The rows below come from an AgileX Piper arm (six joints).
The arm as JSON. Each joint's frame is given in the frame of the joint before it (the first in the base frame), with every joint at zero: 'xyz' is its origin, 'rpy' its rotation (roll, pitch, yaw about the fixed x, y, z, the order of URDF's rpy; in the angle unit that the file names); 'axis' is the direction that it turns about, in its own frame. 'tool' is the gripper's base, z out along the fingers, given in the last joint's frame.
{
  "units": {
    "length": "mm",
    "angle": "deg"
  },
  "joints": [
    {
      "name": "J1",
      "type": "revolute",
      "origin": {
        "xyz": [
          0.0,
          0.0,
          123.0
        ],
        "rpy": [
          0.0,
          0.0,
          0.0
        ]
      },
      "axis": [
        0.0,
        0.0,
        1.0
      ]
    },
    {
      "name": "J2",
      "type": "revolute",
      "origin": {
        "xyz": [
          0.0,
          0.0,
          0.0
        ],
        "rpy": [
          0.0,
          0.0,
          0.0
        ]
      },
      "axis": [
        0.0,
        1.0,
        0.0
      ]
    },
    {
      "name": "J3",
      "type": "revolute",
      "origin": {
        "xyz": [
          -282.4,
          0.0,
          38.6
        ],
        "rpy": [
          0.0,
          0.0,
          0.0
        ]
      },
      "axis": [
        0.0,
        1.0,
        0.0
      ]
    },
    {
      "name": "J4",
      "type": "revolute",
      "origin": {
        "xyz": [
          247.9,
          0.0,
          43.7
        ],
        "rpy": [
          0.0,
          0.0,
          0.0
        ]
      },
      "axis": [
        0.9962,
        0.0,
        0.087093
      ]
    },
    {
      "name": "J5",
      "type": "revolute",
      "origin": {
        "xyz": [
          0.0,
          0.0,
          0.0
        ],
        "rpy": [
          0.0,
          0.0,
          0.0
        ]
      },
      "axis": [
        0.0,
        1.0,
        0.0
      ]
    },
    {
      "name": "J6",
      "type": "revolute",
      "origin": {
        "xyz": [
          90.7,
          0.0,
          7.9
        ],
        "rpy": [
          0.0,
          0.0,
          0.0
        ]
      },
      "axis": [
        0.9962,
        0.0,
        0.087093
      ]
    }
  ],
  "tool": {
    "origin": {
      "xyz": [
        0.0,
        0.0,
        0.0
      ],
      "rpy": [
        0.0,
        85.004,
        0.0
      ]
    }
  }
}
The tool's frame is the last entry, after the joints.
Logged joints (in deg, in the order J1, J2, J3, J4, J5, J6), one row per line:
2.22 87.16 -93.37 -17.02 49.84 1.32
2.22 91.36 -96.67 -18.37 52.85 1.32
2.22 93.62 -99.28 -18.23 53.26 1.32
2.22 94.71 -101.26 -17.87 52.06 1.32
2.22 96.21 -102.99 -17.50 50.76 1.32
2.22 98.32 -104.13 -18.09 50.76 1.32
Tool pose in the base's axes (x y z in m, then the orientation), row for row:
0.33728 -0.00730 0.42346 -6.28 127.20 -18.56
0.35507 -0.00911 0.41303 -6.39 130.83 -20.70
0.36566 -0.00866 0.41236 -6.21 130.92 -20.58
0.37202 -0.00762 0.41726 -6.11 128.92 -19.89
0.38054 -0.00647 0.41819 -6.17 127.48 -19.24
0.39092 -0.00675 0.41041 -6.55 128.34 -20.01
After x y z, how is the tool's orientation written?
As a rotation vector, in degrees.
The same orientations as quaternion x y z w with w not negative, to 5 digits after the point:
-0.04399 0.89095 -0.13000 0.43287
-0.04412 0.90340 -0.14294 0.40186
-0.04287 0.90382 -0.14208 0.40136
-0.04251 0.89686 -0.13837 0.41796
-0.04316 0.89172 -0.13458 0.42995
-0.04565 0.89455 -0.13947 0.42218

